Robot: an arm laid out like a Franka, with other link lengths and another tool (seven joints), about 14 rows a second.
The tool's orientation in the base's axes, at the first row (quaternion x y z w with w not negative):
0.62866, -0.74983, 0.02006, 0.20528
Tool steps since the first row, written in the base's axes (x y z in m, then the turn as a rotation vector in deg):
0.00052, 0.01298, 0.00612, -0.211, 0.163, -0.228
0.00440, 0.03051, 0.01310, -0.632, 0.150, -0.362
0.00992, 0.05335, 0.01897, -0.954, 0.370, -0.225
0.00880, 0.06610, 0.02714, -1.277, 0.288, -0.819
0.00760, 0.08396, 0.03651, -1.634, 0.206, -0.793
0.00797, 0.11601, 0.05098, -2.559, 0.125, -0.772
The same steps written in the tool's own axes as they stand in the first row. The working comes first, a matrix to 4 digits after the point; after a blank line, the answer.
The tool's axes in the first row as the columns of a matrix, in the base's axes (used below as rounded here):
-0.1253, -0.9510, -0.2826
-0.9345, 0.2088, -0.2882
0.3331, 0.2280, -0.9149

-0.01016, 0.00361, -0.00949, -0.202, 0.183, 0.221
-0.02470, 0.00517, -0.02202, -0.182, 0.550, 0.467
-0.04478, 0.00603, -0.03553, -0.301, 0.933, 0.369
-0.05383, 0.01162, -0.04637, -0.382, 1.088, 1.027
-0.06725, 0.01863, -0.05975, -0.252, 1.416, 1.128
-0.09243, 0.02827, -0.08233, -0.053, 2.284, 1.393

